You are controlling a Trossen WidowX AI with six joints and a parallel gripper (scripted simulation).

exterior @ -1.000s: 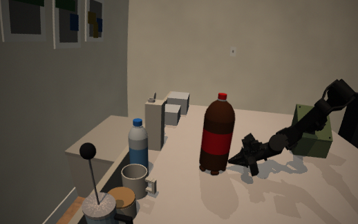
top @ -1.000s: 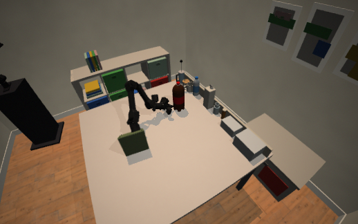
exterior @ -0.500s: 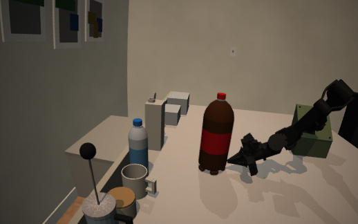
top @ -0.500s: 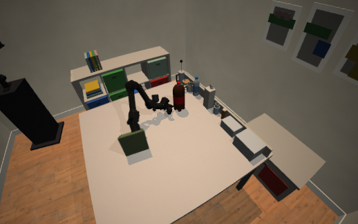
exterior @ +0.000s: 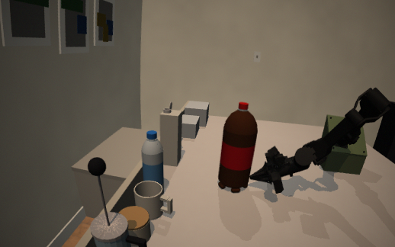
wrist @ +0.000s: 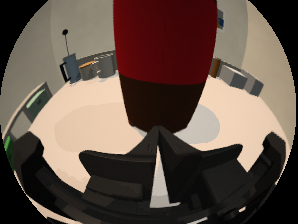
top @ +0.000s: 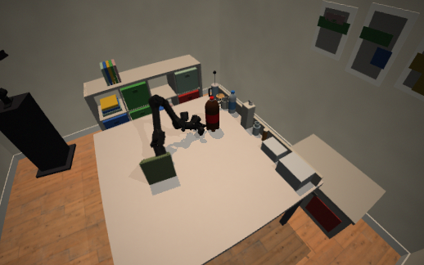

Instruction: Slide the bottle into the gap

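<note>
Now: the dark cola bottle 90 mm ahead of my hand, 90 mm above it and 10 mm to the left of it. Round my hand: water bottle 320 mm ahead, 150 mm to the left, 50 mm above; lidded jar 340 mm to the left, 280 mm ahead, 20 mm below.
</note>
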